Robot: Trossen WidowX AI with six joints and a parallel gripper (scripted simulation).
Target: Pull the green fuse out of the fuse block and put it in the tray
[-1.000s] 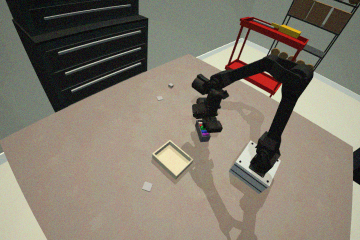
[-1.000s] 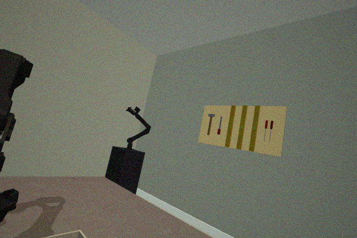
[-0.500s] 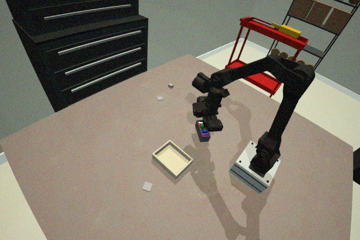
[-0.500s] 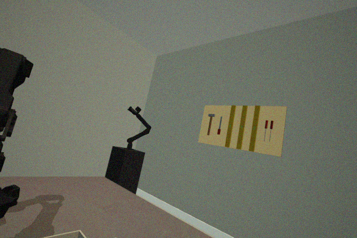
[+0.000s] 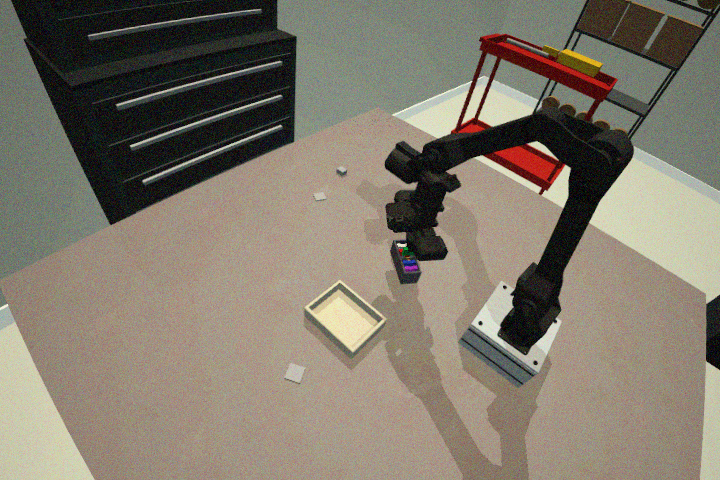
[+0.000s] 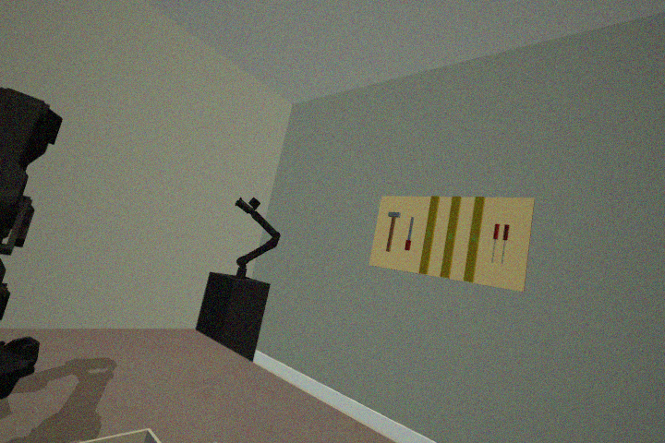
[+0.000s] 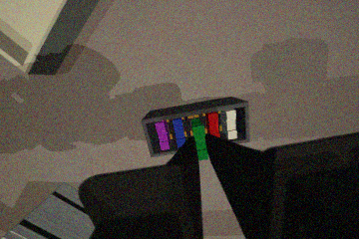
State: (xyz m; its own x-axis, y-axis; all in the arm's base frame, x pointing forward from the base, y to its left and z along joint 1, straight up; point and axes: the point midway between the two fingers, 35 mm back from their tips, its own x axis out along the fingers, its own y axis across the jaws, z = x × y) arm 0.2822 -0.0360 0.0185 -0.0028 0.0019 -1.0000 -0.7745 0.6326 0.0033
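My gripper tip is 21 cm to the right of the cream tray and 6 cm above it. The rest, counted from my gripper tip: green fuse (1 cm below).
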